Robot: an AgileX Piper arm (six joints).
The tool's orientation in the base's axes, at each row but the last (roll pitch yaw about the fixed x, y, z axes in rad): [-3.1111 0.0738 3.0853]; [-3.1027 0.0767 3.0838]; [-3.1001 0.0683 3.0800]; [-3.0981 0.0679 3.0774]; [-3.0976 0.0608 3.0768]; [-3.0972 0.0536 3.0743]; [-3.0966 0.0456 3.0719]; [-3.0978 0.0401 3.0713]
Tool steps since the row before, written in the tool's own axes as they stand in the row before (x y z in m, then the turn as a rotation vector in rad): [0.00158 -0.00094 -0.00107 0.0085 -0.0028 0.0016]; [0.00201 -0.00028 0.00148 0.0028 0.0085 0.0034]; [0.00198 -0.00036 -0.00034 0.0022 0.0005 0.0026]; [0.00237 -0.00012 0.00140 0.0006 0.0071 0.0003]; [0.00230 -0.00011 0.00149 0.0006 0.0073 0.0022]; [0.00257 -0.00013 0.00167 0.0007 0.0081 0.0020]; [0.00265 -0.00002 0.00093 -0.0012 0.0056 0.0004]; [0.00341 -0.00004 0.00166 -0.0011 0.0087 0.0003]
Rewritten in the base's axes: [-0.00171 -0.00081 0.00098 -0.0085 -0.0024 -0.0021]; [-0.00191 -0.00023 -0.00162 -0.0020 0.0085 -0.0039]; [-0.00202 -0.00022 0.00022 -0.0020 0.0005 -0.0028]; [-0.00228 -0.00003 -0.00155 -0.0001 0.0071 -0.0006]; [-0.00221 -0.00003 -0.00162 0.0000 0.0072 -0.0026]; [-0.00249 -0.00004 -0.00180 0.0000 0.0080 -0.0024]; [-0.00260 0.00012 -0.00105 0.0016 0.0055 -0.0006]; [-0.00334 0.00012 -0.00179 0.0017 0.0086 -0.0006]
